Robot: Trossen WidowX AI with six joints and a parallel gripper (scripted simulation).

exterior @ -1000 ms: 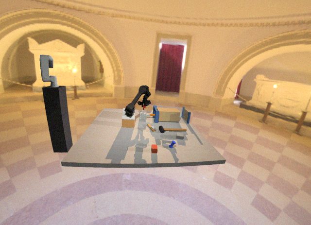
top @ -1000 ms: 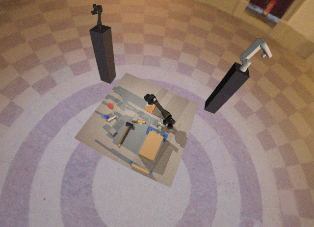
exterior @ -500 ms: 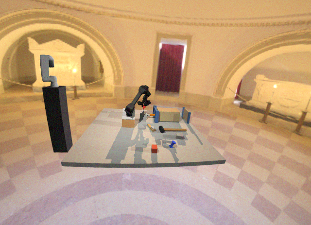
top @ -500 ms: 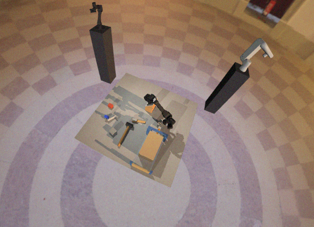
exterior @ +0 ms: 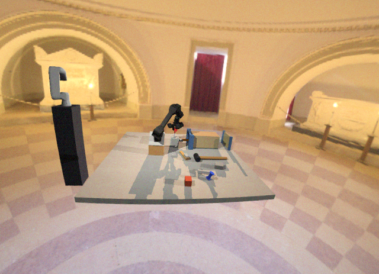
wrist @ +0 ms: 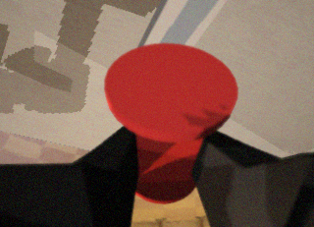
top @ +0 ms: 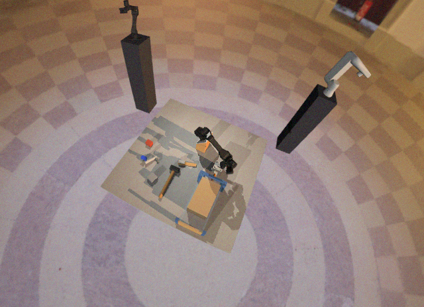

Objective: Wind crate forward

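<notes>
The red knob is 1 cm ahead of my gripper tip and 2 cm to the right of it. The rest, counted from my gripper tip: winch (2 cm behind, 12 cm to the right, 10 cm below); red-knobbed handle (5 cm to the right, 3 cm below); frame (16 cm ahead, 13 cm to the right, 3 cm below).
</notes>
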